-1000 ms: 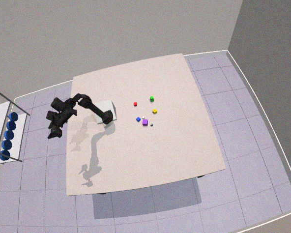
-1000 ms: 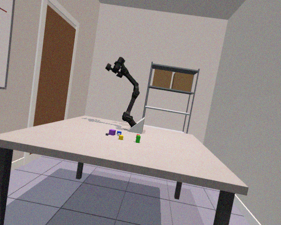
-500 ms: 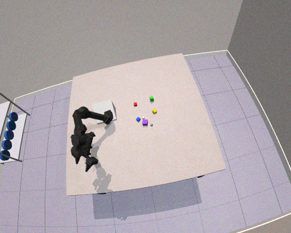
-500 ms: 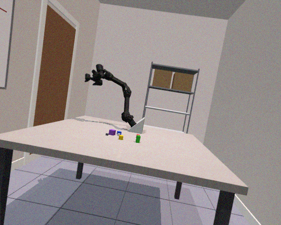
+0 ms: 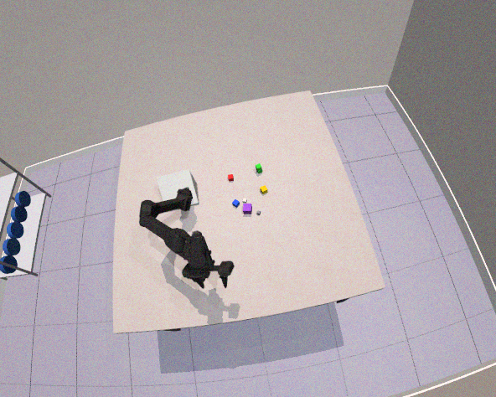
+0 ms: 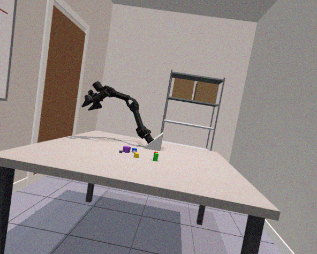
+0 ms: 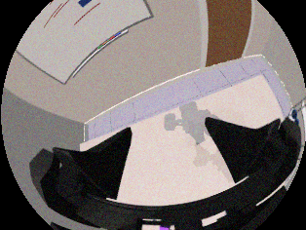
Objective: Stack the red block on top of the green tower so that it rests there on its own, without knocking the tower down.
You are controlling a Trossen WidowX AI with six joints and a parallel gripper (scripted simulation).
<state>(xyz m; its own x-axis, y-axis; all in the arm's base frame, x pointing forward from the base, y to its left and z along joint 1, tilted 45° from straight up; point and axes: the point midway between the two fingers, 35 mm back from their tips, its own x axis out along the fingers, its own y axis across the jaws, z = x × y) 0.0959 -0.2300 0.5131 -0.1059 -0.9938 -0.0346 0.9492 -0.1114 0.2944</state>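
Now: the red block 59 cm to the left of my gripper tip, 23 cm below it and 18 cm ahead of it. Round my gripper tip: purple block 38 cm to the left, 22 cm below, 21 cm ahead; grey cube 35 cm to the left, 26 cm ahead, 24 cm below; blue block 43 cm to the left, 23 cm below, 16 cm ahead.
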